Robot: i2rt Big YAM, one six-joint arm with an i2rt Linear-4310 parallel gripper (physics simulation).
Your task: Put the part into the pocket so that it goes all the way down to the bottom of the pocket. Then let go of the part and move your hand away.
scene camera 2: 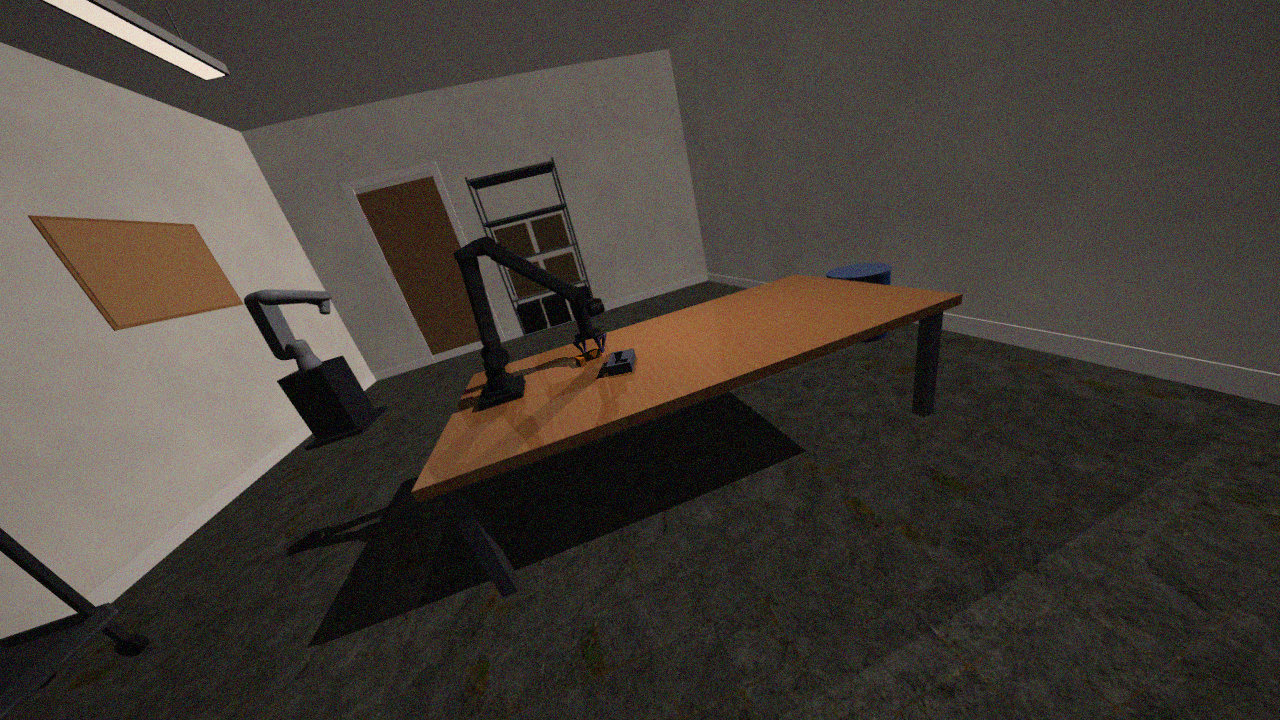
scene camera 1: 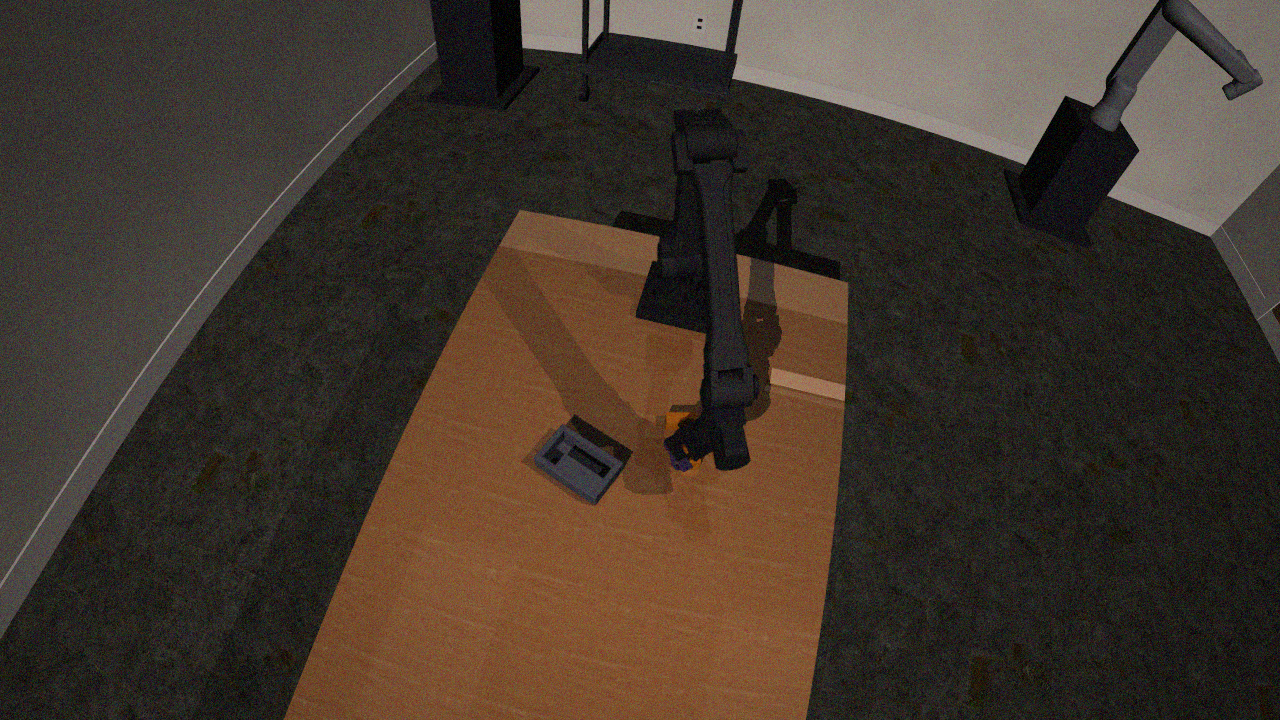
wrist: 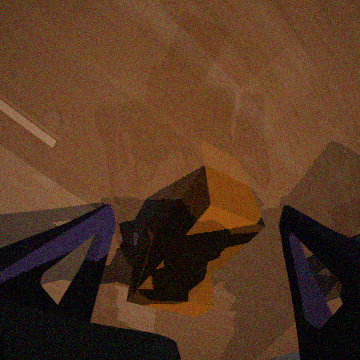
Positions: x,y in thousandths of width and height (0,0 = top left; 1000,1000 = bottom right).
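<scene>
The gripper (scene camera 1: 543,633) is open and holds nothing; it is also visible in the wrist view (wrist: 540,596). A pocket block (scene camera 1: 461,655) is present in the scene.
</scene>
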